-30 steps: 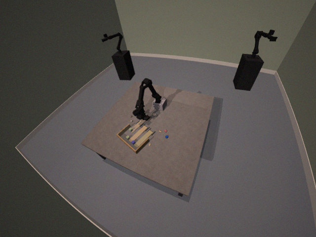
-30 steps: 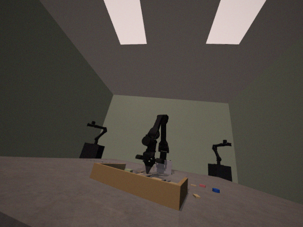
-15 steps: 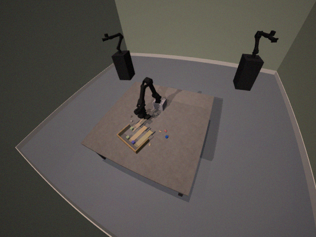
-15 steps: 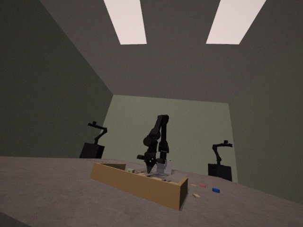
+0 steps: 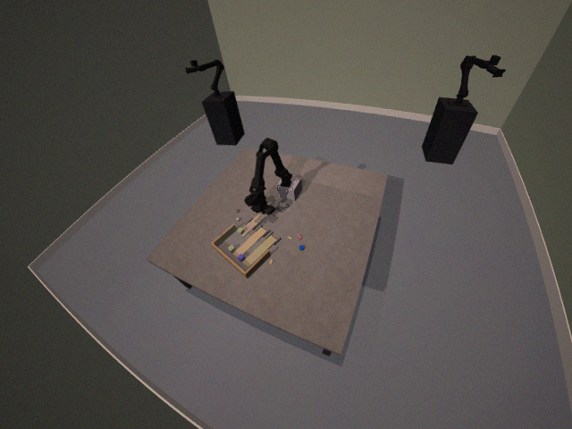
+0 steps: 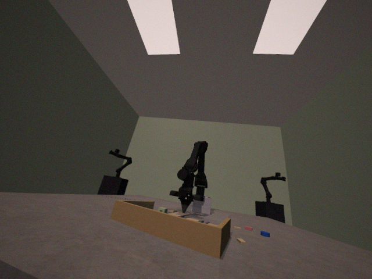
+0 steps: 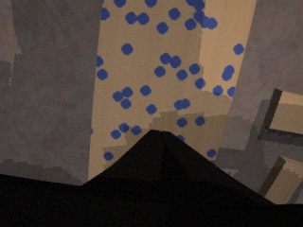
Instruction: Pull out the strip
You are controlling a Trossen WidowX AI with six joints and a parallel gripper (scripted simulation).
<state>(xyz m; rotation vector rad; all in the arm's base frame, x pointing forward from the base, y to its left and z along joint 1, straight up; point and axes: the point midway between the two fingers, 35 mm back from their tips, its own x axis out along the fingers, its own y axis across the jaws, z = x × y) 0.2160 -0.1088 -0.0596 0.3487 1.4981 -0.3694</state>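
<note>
My gripper tip is now 9 cm short of the strip and 4 cm to the left of it. Also, from my gripper tip: blue disc 21 cm ahead, 31 cm to the left; then red piece 14 cm ahead, 28 cm to the left; then tan bit 34 cm ahead, 16 cm to the left.
</note>
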